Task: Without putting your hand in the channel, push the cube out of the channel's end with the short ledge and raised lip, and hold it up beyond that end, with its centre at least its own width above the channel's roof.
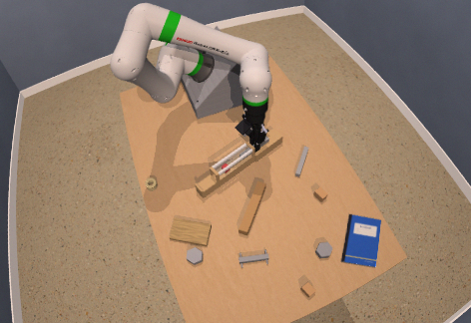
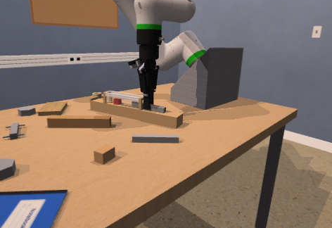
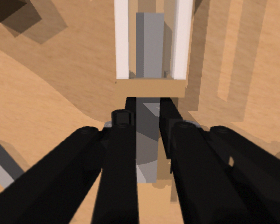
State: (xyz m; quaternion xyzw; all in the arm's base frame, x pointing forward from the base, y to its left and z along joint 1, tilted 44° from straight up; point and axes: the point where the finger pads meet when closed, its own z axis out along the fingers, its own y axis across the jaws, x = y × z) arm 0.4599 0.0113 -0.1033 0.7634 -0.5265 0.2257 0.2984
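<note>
My hand is 180 mm to the right of the grey rod, 110 mm short of it and 70 mm above it. Round my hand: channel (110 mm to the right, 40 mm ahead, 30 mm below); red cube (150 mm to the right, 50 mm ahead, 30 mm below); long wooden block (240 mm ahead, 100 mm to the right, 70 mm below).
</note>
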